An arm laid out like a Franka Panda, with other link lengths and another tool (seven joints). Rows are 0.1 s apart.
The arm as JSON. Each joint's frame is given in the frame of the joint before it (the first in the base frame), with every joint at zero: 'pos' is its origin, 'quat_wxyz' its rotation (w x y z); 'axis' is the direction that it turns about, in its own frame. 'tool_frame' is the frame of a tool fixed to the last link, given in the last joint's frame.
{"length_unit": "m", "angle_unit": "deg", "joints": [
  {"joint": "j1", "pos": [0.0, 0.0, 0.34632], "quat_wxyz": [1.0, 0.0, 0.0, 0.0], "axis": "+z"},
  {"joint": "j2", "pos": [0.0, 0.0, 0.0], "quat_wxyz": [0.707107, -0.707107, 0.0, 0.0], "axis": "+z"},
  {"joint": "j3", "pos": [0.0, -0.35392, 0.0], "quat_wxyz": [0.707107, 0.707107, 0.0, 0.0], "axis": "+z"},
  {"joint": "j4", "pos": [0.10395, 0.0, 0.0], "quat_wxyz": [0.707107, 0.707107, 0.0, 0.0], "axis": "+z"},
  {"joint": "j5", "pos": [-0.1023, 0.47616, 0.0], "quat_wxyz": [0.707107, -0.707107, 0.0, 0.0], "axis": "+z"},
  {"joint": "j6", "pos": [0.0, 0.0, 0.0], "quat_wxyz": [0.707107, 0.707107, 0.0, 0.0], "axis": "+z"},
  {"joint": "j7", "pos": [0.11, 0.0, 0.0], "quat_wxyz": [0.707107, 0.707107, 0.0, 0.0], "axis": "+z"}
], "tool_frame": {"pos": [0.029, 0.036, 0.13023], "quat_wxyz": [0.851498, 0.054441, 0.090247, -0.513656]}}
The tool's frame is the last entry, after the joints.
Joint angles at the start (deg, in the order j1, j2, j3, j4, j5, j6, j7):
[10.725 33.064 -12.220 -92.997 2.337 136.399 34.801]
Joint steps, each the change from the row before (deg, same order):
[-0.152 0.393 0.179 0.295 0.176 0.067 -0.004]
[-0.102 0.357 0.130 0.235 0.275 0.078 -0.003]
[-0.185 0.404 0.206 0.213 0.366 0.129 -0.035]
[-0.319 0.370 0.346 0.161 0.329 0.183 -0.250]
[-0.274 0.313 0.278 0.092 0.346 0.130 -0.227]
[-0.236 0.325 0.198 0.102 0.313 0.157 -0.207]
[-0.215 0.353 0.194 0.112 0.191 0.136 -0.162]
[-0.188 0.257 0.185 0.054 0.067 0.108 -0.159]
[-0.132 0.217 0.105 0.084 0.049 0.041 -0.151]
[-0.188 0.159 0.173 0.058 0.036 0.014 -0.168]
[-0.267 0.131 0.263 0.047 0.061 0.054 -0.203]
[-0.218 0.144 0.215 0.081 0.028 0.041 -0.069]
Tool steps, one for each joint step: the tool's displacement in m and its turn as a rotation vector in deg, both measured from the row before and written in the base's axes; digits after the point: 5 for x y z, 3 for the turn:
[0.00121 0.00037 -0.00308 0.168 0.034 -0.061]
[0.00090 0.00042 -0.00311 0.229 0.037 -0.117]
[0.00077 0.00014 -0.00412 0.330 0.059 -0.159]
[0.00077 -0.00011 -0.00423 0.344 0.054 0.049]
[0.00031 -0.00041 -0.00410 0.337 0.109 -0.009]
[0.00037 -0.00088 -0.00395 0.268 0.075 -0.036]
[0.00036 -0.00063 -0.00423 0.173 0.117 0.007]
[0.00018 -0.00040 -0.00337 0.087 0.114 0.089]
[0.00027 -0.00056 -0.00248 0.038 0.104 0.083]
[0.00016 -0.00054 -0.00206 0.075 0.107 0.102]
[0.00021 -0.00056 -0.00184 0.145 0.058 0.115]
[0.00028 -0.00042 -0.00163 0.114 0.041 0.016]

